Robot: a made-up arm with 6 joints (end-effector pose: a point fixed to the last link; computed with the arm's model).
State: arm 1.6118 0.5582 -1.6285 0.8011 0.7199 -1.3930
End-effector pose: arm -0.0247 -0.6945 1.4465 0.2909 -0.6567 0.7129
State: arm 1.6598 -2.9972 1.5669 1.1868 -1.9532 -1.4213
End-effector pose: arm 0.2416 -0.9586 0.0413 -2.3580 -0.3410 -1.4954
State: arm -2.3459 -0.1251 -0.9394 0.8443 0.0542 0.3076
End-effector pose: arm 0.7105 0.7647 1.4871 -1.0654 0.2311 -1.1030
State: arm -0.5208 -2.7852 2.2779 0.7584 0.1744 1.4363
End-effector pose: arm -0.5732 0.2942 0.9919 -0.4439 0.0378 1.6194
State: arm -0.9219 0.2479 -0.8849 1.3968 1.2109 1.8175
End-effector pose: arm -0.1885 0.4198 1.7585 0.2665 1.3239 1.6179
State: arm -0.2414 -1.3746 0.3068 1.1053 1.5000 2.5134
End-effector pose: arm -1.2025 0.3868 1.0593 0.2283 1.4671 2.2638
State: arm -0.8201 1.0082 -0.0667 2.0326 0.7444 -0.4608
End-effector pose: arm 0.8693 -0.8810 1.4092 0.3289 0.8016 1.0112
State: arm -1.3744 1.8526 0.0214 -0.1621 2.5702 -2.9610
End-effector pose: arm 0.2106 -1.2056 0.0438 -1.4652 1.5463 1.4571
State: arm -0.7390 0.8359 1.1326 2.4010 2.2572 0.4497
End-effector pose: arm 0.8972 -0.7589 0.5426 -0.1901 -1.0098 -2.8590
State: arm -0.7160 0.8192 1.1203 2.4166 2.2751 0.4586
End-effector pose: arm 0.9121 -0.7396 0.5733 -0.1176 -1.0290 -2.8354
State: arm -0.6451 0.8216 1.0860 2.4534 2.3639 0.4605
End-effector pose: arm 0.9537 -0.6787 0.5993 0.0937 -1.0502 -2.7559
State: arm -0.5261 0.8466 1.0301 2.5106 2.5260 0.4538
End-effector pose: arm 1.0146 -0.5725 0.6120 0.4298 -1.0451 -2.6054
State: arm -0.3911 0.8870 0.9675 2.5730 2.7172 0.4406
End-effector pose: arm 1.0719 -0.4470 0.6047 0.7848 -0.9918 -2.4169
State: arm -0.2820 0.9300 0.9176 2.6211 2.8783 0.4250
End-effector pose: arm 1.1098 -0.3419 0.5807 1.0501 -0.9139 -2.2562
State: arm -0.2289 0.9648 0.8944 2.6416 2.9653 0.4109
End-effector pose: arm 1.1259 -0.2900 0.5497 1.1691 -0.8580 -2.1801
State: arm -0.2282 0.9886 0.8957 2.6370 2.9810 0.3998
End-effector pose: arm 1.1261 -0.2903 0.5193 1.1647 -0.8412 -2.1866
